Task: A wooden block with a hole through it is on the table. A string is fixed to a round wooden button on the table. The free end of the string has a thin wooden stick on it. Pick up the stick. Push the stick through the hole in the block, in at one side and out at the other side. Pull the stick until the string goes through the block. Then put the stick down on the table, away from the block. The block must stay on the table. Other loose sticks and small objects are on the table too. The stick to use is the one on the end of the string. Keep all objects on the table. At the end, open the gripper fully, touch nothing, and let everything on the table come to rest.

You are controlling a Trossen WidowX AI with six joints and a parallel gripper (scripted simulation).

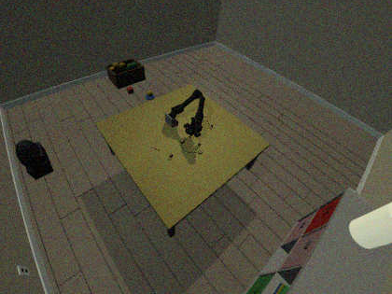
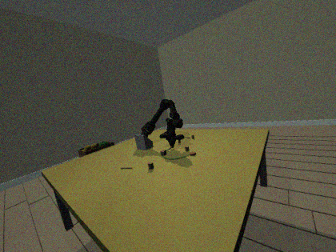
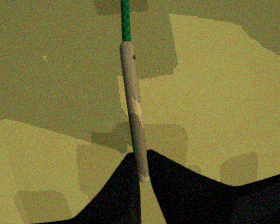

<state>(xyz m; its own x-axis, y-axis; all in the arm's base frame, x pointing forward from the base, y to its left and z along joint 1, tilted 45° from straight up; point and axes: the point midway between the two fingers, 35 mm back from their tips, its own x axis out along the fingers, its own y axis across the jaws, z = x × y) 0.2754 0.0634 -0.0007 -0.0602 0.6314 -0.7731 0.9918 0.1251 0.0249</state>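
The wooden block lies 110 mm to the right of my gripper tip, 10 mm ahead of it and 10 mm above it. Also, from my gripper tip: round wooden button 210 mm ahead, 50 mm to the right; then thin wooden stick 40 mm to the right, 10 mm above; then wooden cylinder 130 mm ahead, 10 mm above.
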